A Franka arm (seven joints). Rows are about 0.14 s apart.
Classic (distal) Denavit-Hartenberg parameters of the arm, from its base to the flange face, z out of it. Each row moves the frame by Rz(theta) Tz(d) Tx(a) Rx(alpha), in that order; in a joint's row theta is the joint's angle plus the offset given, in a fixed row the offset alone. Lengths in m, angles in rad.
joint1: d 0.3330  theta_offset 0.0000  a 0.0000  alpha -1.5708
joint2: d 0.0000  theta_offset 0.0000  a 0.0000  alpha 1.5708
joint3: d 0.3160  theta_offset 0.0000  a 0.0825  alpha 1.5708
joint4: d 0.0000  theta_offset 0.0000  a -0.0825  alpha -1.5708
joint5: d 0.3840  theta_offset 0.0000  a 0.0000  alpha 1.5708
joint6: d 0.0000  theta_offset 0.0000  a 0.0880  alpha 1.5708
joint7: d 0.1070  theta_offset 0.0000  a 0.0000  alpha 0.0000
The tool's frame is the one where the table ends.
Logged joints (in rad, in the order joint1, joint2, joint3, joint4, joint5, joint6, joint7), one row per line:
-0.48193 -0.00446 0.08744 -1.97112 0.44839 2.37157 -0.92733
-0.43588 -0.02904 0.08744 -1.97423 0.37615 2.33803 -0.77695
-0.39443 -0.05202 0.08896 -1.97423 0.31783 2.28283 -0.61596
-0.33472 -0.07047 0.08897 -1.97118 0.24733 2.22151 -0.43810
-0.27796 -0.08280 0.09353 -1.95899 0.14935 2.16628 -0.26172
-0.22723 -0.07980 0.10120 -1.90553 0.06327 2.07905 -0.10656
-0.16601 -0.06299 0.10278 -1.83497 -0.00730 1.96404 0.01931
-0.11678 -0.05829 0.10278 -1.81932 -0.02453 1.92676 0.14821
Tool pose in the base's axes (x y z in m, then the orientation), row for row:
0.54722 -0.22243 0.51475 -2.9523 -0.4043 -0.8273
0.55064 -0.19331 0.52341 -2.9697 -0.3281 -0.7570
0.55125 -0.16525 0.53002 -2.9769 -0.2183 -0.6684
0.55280 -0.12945 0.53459 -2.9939 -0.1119 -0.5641
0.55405 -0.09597 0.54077 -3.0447 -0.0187 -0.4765
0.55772 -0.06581 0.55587 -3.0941 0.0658 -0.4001
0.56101 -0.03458 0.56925 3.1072 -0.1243 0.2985
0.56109 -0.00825 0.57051 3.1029 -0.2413 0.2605
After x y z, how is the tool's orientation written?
As a rotation vector, in radians.
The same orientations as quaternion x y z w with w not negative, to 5 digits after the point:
-0.95436 -0.13069 -0.26743 0.02451
-0.96308 -0.10640 -0.24550 0.02970
-0.97239 -0.07131 -0.21833 0.04138
-0.98099 -0.03667 -0.18483 0.04646
-0.98751 -0.00607 -0.15455 0.02988
-0.99147 0.02108 -0.12821 0.01052
0.99459 -0.03979 0.09555 0.00881
0.99347 -0.07726 0.08341 0.00922

